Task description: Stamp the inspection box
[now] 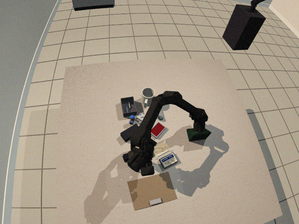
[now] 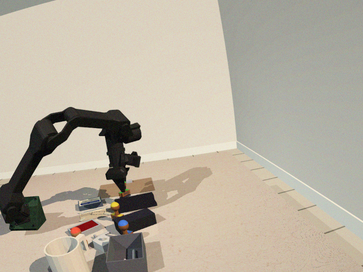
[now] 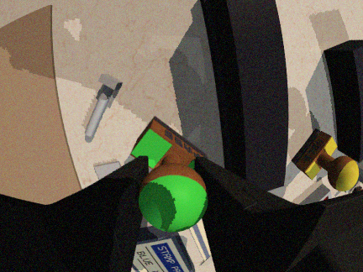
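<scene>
My gripper tip is 13 cm past the ink pad, 17 cm to the left of it and 4 cm above it. Round my gripper tip: cream card: 12 cm behind, 5 cm to the right, 5 cm below; yellow stamp: 3 cm behind, 13 cm to the right, 3 cm below; green stamp: right at my gripper tip.
</scene>
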